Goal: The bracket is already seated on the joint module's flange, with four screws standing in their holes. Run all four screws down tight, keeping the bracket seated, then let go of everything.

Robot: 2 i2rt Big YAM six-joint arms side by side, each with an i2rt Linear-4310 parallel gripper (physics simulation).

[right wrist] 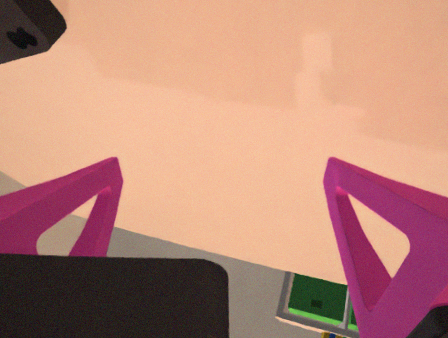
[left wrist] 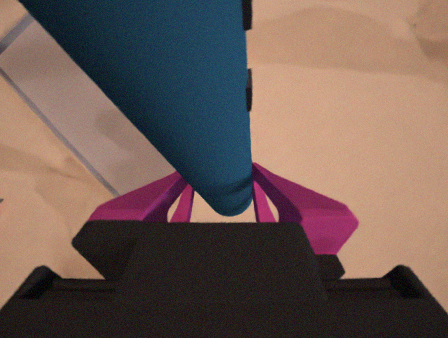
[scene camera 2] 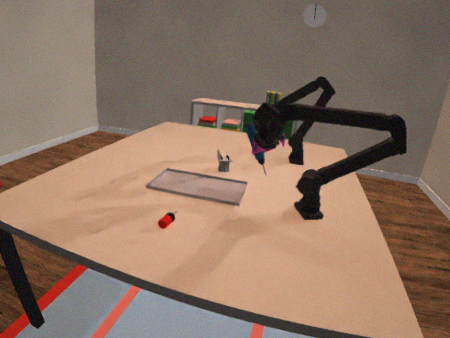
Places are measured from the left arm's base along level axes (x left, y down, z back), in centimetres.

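Pixels of known places: left gripper, fingertip midpoint: (scene camera 2: 256, 153); right gripper, fingertip midpoint: (right wrist: 223, 168) (scene camera 2: 277, 146); left arm's base at its link origin: (scene camera 2: 307, 211); right arm's base at its link origin: (scene camera 2: 295, 161).
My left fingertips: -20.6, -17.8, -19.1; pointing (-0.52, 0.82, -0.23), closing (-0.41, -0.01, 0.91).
Note:
Ahead of a thing's pixels: the offset from my left fingertips to its middle, as dx, dy, dz.
The grey joint module {-22.6, +14.6, -10.1} (scene camera 2: 224, 165) stands on the table with the bracket {-22.6, +9.6, -10.1} (scene camera 2: 219, 155) on top; dark screws show there, but their number and depth are too small to tell. A blue screwdriver {+0.2, -1.8, +0.0} (scene camera 2: 260, 154) (left wrist: 185, 85) hangs tilted above the table, right of the module in the scene view, its thin bit pointing down. My left gripper (scene camera 2: 262, 148) (left wrist: 223, 169) is shut on its handle. The bit is well apart from the module and is hidden in the left wrist view. My right gripper (right wrist: 223, 168) is open and empty over the table; the left arm mostly hides it in the scene view.
A shallow grey tray {-2.6, +17.0, -24.4} (scene camera 2: 197, 187) (left wrist: 75, 110) lies in front of the module. A red screwdriver {+26.0, +16.1, -36.4} (scene camera 2: 166, 220) lies on the table nearer the scene camera. A dark part (right wrist: 30, 30) shows at the right wrist view's top left. A shelf (scene camera 2: 227, 103) stands behind the table.

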